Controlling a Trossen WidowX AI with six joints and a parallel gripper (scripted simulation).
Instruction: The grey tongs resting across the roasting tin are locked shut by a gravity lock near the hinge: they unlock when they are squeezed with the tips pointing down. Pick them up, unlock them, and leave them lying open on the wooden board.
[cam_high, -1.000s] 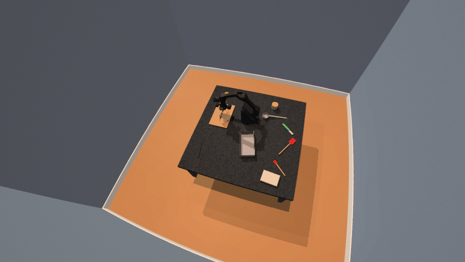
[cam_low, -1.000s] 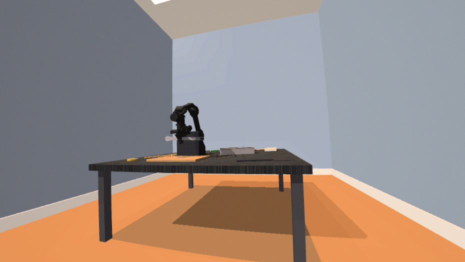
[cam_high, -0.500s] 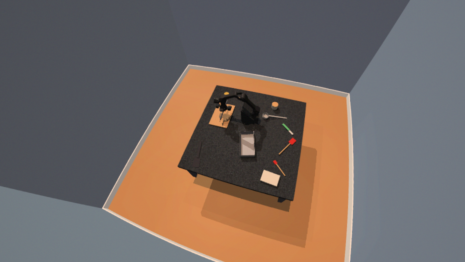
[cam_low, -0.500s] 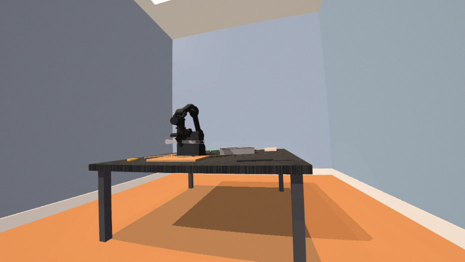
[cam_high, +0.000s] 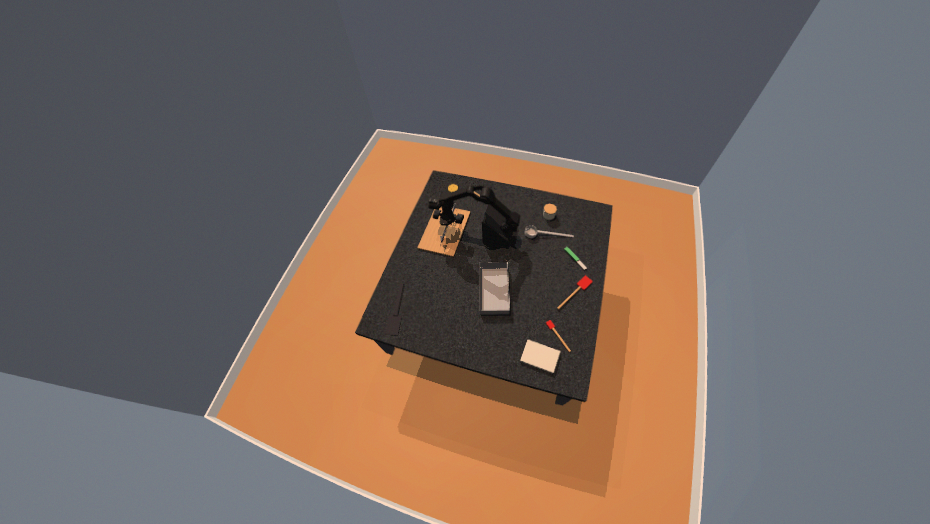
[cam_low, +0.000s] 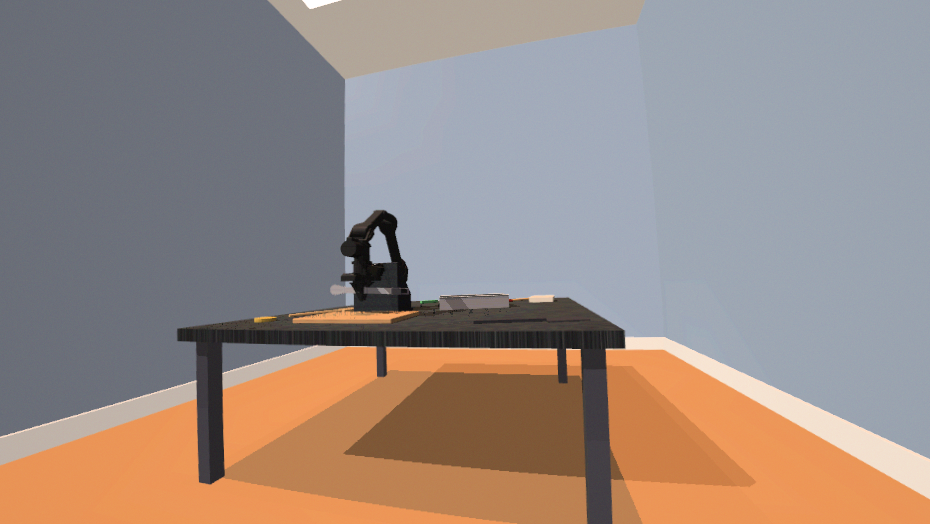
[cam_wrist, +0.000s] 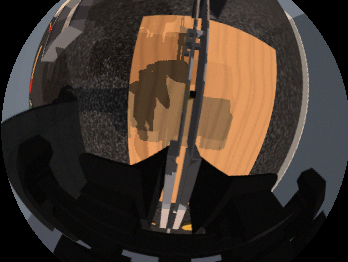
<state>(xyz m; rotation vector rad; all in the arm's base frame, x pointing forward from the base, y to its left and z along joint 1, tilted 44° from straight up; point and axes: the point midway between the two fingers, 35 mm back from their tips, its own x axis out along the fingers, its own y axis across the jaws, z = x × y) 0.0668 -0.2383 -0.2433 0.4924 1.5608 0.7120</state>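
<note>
Now: gripper tip 1 cm short of the wooden board, 4 cm to the left of it and 5 cm above it. The rest, counted from my gripper tip: dark utensil: 63 cm ahead, 7 cm to the right, 6 cm below; then roasting tin: 30 cm ahead, 41 cm to the left, 3 cm below; then yellow disc: 33 cm behind, 13 cm to the right, 5 cm below.
</note>
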